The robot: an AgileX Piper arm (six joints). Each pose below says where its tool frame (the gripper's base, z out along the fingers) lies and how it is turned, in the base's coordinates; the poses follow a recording.
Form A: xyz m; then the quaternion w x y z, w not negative.
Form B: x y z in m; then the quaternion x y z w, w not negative. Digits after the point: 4 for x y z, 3 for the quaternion.
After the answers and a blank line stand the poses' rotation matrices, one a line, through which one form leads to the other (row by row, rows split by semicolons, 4 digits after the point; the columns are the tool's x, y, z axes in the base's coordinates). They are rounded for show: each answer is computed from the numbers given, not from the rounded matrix.
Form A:
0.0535, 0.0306, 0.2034, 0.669, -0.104, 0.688, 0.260
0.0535, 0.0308, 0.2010, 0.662, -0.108, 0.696, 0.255
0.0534, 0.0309, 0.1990, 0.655, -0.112, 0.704, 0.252
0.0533, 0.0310, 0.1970, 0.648, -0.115, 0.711, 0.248
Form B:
0.0535, 0.0306, 0.2034, -0.104, 0.688, 0.260, 0.669
0.0535, 0.0308, 0.2010, -0.108, 0.696, 0.255, 0.662
0.0534, 0.0309, 0.1990, -0.112, 0.704, 0.252, 0.655
0.0533, 0.0310, 0.1970, -0.115, 0.711, 0.248, 0.648

-0.0826 -0.4913 0.8671; 0.2049 0.8431 0.4972; -0.9753 0.2188 0.0310
-0.0996 -0.4883 0.8670; 0.1874 0.8465 0.4983; -0.9772 0.2121 0.0072
-0.1175 -0.4875 0.8652; 0.1723 0.8480 0.5012; -0.9780 0.2080 -0.0156
-0.1339 -0.4849 0.8643; 0.1579 0.8506 0.5016; -0.9783 0.2036 -0.0373

